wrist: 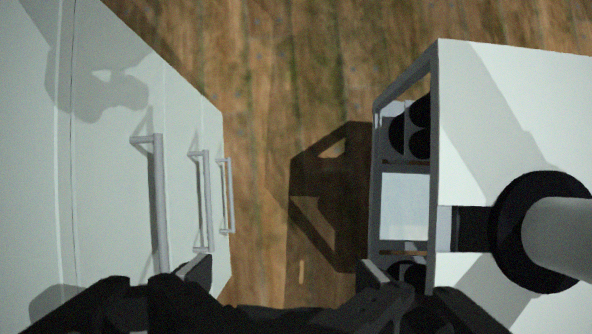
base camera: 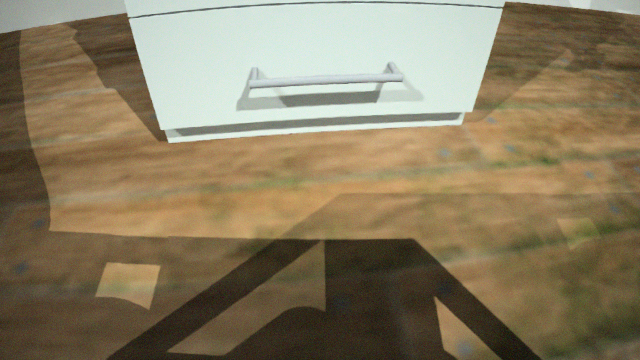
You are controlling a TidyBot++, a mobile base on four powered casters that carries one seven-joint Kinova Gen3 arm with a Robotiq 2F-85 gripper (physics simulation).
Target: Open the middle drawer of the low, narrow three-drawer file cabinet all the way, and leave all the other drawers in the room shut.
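Places are measured from the arm's base along level axes (x ahead, y left, z up), in centimetres.
Pixels of known places: gripper, between the fingertips: (wrist: pixel 284 273); arm's base, origin of its link: (wrist: pixel 551 232).
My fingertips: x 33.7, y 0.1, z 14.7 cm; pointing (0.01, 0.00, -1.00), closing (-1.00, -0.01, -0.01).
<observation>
For each thing: its top centre in the pictures, then the offset to it from my fingertips. "spot": a spot on its surface instead. Level surfaces: height alone.
- top drawer's handle, a spot on its surface: (wrist: pixel 160 200) spot: dx +13.6, dy -2.7, dz -11.4 cm
- middle drawer's handle, a spot on its surface: (wrist: pixel 208 200) spot: dx +13.5, dy -1.4, dz -26.9 cm
- bottom drawer's handle, a spot on its surface: (wrist: pixel 230 195) spot: dx +13.7, dy -1.3, dz -42.3 cm
- bottom handle, a spot on its surface: (base camera: pixel 325 80) spot: dx +13.2, dy -1.1, dz -42.6 cm
- wood floor, height of its surface: dz -54.4 cm
The low white file cabinet (base camera: pixel 310 45) (wrist: pixel 115 190) stands upright, its drawer fronts flush and shut. In the wrist view it fills the left side, with the top drawer's handle (wrist: pixel 160 200), the middle drawer's handle (wrist: pixel 208 200) and the bottom drawer's handle (wrist: pixel 230 195) in a row. The bottom handle (base camera: pixel 325 80) also shows in the base camera view. My gripper (wrist: pixel 284 273) is open and empty. Its left finger shows just below the lower end of the middle handle in the picture; the depth gap is hard to tell. Its right finger shows over the floor, beside my base.
My mobile base (wrist: pixel 500 100), with a dark frame and white top, stands at the right of the wrist view, facing the cabinet. A strip of wood floor (base camera: pixel 300 165) (wrist: pixel 260 100) lies between them, with the base's shadow on it. A pale wall shows behind the cabinet.
</observation>
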